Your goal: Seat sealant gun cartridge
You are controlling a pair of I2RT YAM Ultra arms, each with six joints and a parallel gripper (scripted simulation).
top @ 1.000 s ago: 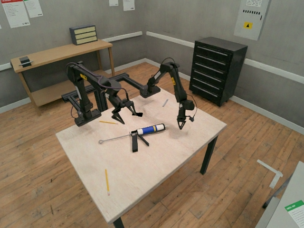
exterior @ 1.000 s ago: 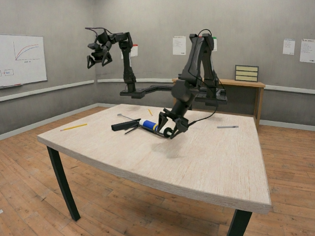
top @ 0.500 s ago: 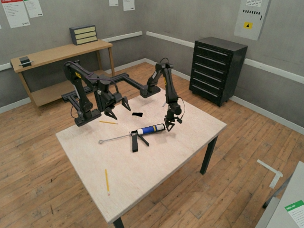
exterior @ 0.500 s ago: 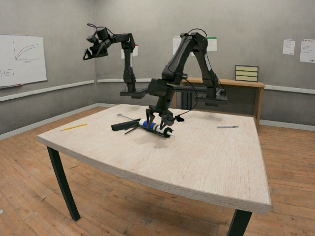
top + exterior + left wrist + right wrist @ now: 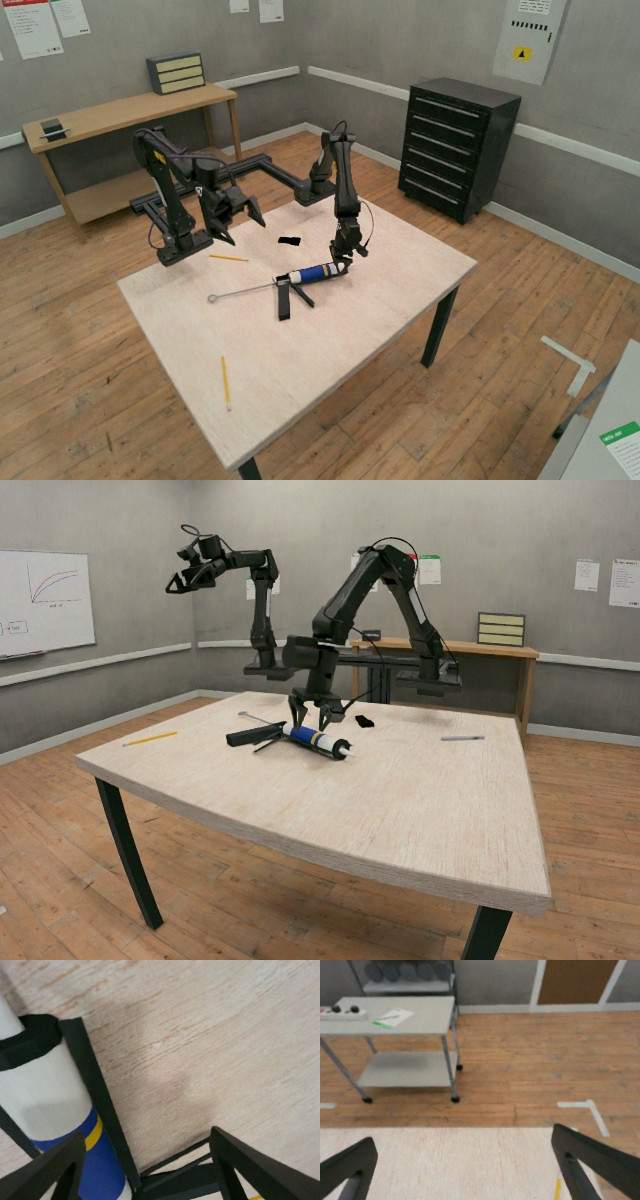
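The cartridge lies 70 mm behind my left hand, 20 mm to the right of it and 60 mm below it. Round my left hand: black piece (330 mm behind, 10 mm to the left, 80 mm below); plunger rod (170 mm behind, 290 mm to the right, 70 mm below); sealant gun (100 mm behind, 190 mm to the right, 70 mm below).
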